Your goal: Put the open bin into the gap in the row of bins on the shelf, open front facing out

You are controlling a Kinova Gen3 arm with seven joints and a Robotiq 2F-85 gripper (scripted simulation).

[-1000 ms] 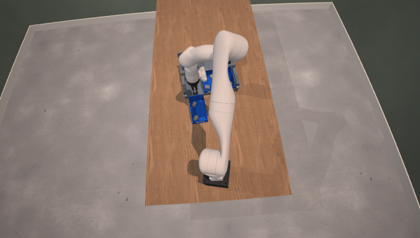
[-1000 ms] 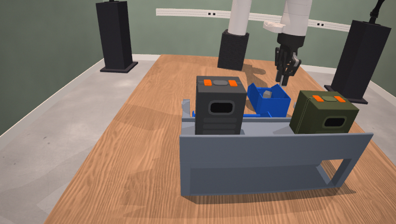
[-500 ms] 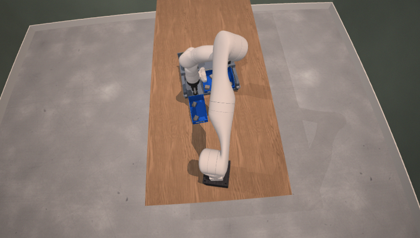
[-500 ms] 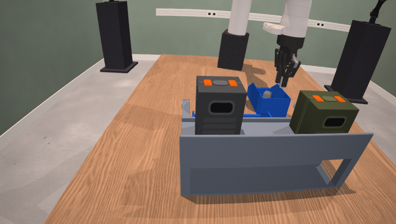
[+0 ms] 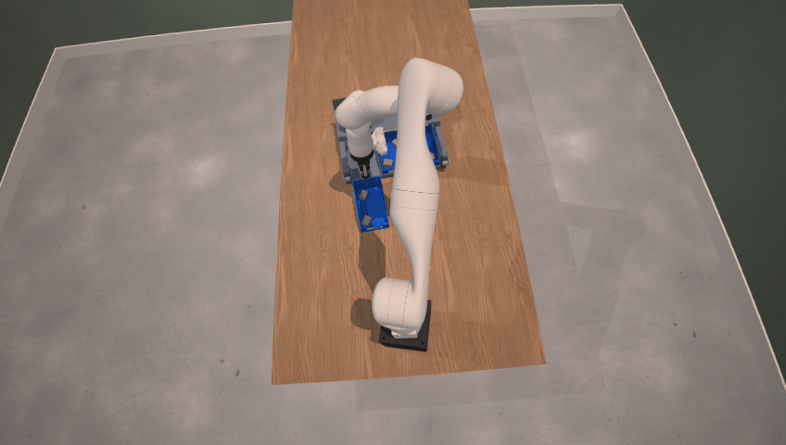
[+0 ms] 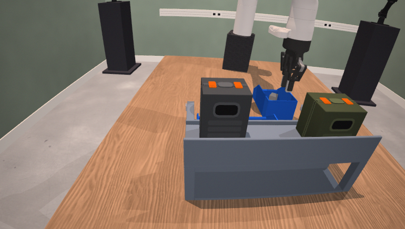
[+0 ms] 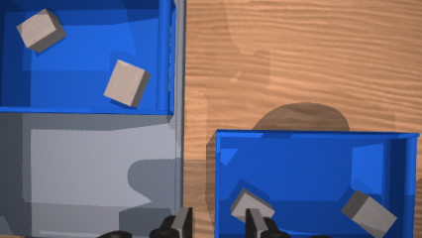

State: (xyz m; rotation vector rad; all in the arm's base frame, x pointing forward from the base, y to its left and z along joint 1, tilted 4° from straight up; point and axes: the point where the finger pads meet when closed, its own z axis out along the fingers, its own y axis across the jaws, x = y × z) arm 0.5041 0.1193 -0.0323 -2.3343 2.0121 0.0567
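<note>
Right now the grey part is 12 cm below my hand, 3 cm behind it and 2 cm to the left of it. The rest, counted from my hand: grey shelf: 17 cm ahead, 9 cm to the right, 7 cm below.
</note>
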